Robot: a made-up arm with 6 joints.
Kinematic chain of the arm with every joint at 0, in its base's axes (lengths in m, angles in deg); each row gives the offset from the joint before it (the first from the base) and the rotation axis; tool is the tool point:
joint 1: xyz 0 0 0.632 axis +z
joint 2: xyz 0.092 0 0 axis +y
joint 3: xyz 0 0 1.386 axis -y
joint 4: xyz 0 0 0.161 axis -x
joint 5: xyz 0.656 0 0 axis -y
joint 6: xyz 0.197 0 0 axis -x
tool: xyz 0 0 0
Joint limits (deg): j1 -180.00..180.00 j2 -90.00..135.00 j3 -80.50..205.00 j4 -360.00..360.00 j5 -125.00..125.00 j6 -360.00..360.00
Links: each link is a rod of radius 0.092 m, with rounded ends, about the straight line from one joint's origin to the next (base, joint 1, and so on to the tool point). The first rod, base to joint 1, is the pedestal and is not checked.
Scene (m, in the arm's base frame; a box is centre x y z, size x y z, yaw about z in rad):
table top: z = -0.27
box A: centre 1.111 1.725 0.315 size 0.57 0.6 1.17 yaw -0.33
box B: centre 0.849 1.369 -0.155 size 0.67 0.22 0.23 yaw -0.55
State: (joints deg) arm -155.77 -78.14 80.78 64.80 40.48 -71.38
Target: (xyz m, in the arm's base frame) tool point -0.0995 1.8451 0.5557
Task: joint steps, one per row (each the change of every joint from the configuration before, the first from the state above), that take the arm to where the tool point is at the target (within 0.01 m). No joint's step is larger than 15 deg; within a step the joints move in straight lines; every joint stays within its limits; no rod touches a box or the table.
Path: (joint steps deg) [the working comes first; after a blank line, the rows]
Joints at the target: -82.80 -71.31 130.70 56.35 53.99 -71.38
Straight joint move there: touches box A.

1: 9.60 8.29 9.47 -11.30 4.58 3.12
2: 9.60 8.29 9.47 -11.30 4.59 3.12
3: 9.60 8.30 9.46 -11.30 4.58 3.11
4: 9.61 8.29 9.47 -11.30 4.58 3.12
5: 11.52 -8.78 4.02 12.25 -1.60 -4.15
6: 11.52 -8.78 4.02 12.25 -1.61 -4.16
7: 11.52 -8.78 4.01 12.25 -1.61 -4.16

